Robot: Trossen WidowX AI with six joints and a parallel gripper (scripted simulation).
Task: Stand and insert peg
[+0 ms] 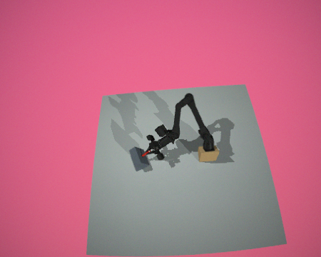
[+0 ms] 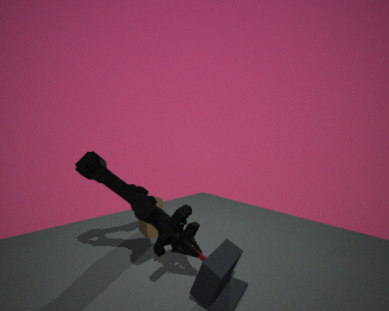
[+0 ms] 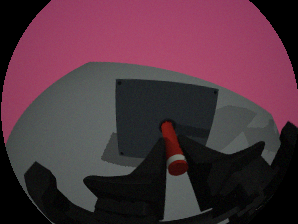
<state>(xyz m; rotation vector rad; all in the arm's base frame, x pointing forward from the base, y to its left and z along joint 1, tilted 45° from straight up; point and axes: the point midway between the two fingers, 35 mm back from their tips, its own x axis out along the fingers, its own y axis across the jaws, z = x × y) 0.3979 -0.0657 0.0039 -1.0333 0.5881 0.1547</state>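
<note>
Right now the grey sloped panel is 50 mm ahead of my gripper tip, 20 mm to the left of it and 30 mm below it. Also, from my gripper tip: red peg (10 mm behind, 10 mm above).
</note>
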